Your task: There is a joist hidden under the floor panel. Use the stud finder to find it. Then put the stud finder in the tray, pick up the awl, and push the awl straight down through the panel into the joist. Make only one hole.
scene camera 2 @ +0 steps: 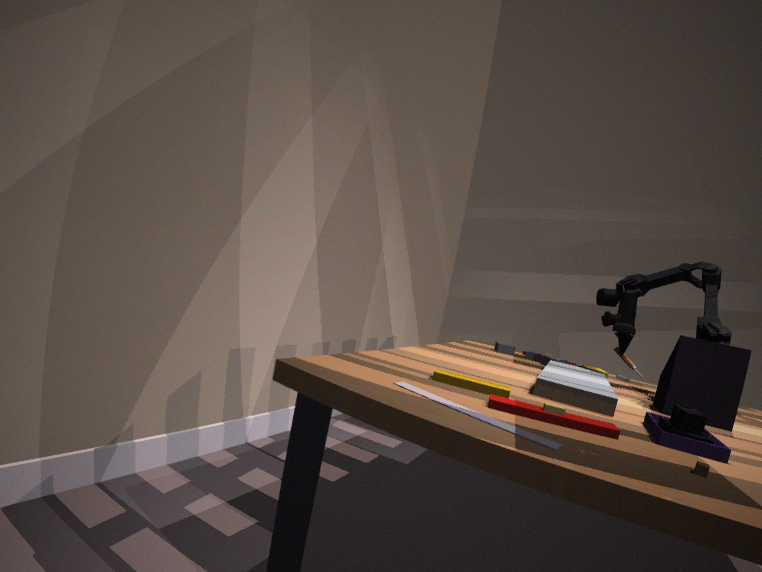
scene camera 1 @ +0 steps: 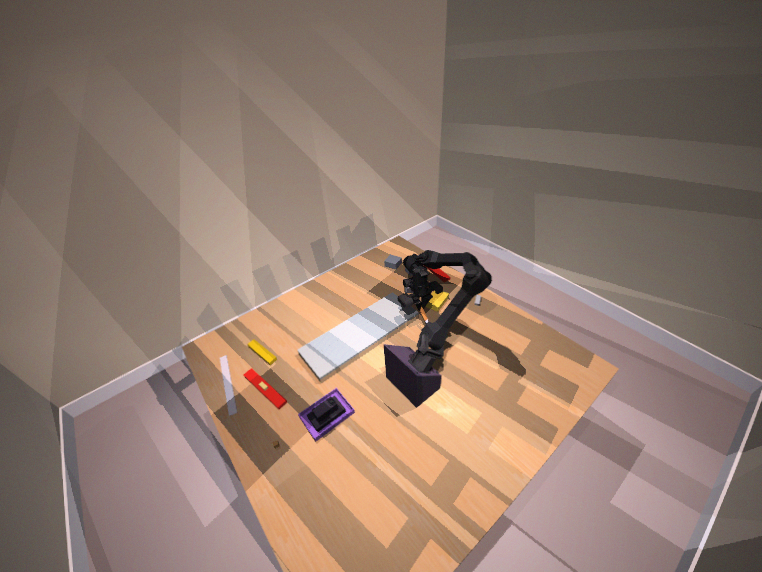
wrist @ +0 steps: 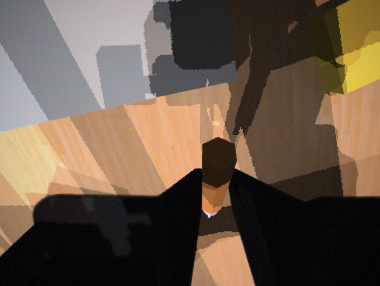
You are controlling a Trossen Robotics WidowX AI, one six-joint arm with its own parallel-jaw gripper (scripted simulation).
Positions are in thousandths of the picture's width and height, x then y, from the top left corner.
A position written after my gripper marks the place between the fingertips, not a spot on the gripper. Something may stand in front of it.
Observation:
My gripper (scene camera 2: 816,620) carries an awl (wrist: 578,554). I also see a black stud finder (scene camera 2: 900,737), a yellow bar (scene camera 2: 581,658), a red level (scene camera 2: 722,723) and a grey ruler (scene camera 2: 709,770).
The black stud finder also shows in scene camera 1 (scene camera 1: 434,716). My gripper shows as well in scene camera 1 (scene camera 1: 552,541) and in the wrist view (wrist: 564,617). The wrist view does not show the black stud finder: it is out of frame. The wrist view misses the yellow bar: it is out of frame.

